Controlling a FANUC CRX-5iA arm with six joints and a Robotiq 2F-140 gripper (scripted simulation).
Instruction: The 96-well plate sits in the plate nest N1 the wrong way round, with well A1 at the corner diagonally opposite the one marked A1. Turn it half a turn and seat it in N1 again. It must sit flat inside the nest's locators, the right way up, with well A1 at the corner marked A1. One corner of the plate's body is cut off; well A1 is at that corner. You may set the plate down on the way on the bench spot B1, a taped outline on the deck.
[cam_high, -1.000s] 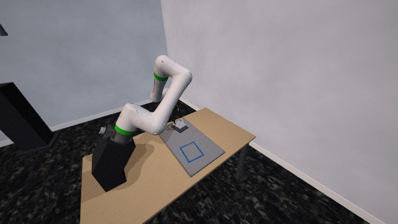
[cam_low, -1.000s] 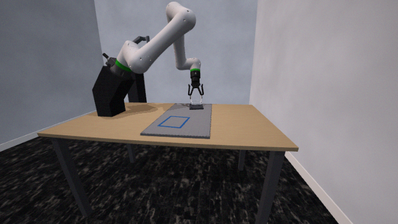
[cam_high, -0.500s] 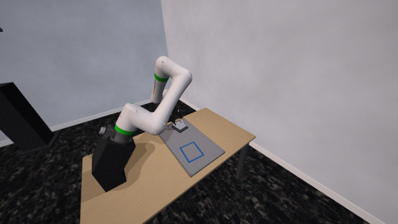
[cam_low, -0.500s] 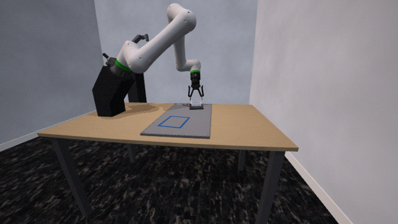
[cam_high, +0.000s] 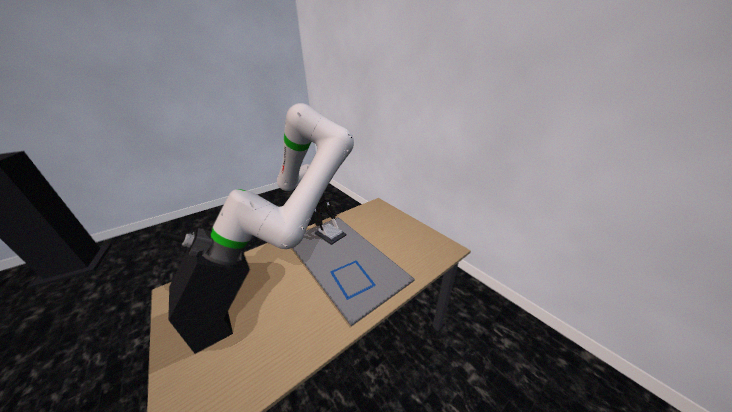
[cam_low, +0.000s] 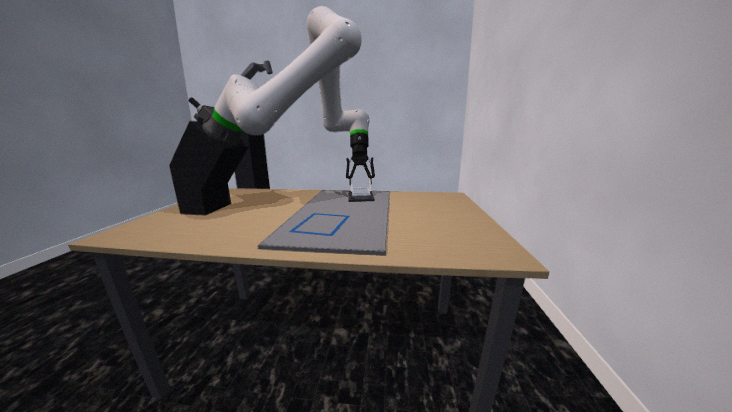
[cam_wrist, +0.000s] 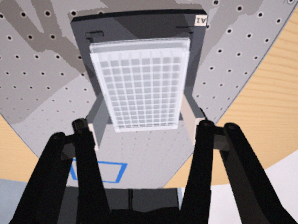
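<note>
Now: hand 5 cm above the dark plate nest N1. From my hand the other things lie so: white 96-well plate 3 cm below; then A1 label 3 cm ahead, 9 cm to the left, 4 cm below.
</note>
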